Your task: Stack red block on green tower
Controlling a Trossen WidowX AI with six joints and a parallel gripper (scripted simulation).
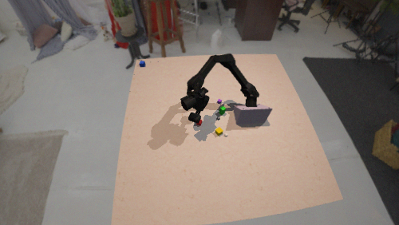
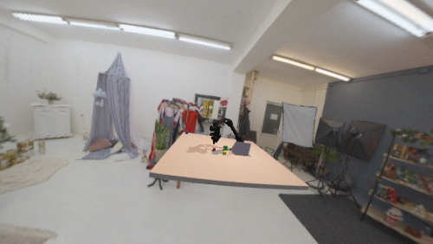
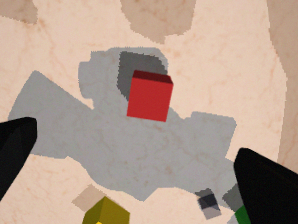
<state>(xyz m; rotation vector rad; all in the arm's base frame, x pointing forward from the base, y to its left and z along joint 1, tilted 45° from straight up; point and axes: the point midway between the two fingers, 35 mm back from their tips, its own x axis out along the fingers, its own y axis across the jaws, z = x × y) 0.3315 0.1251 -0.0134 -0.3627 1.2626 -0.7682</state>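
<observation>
Right now my gripper tip is 80 mm above the red block. The rest, counted from my gripper tip: blue block: 500 mm ahead, 560 mm to the right, 70 mm below; then purple block: 140 mm behind, 180 mm to the right, 80 mm below; then yellow block: 130 mm behind, 60 mm to the left, 70 mm below.
</observation>
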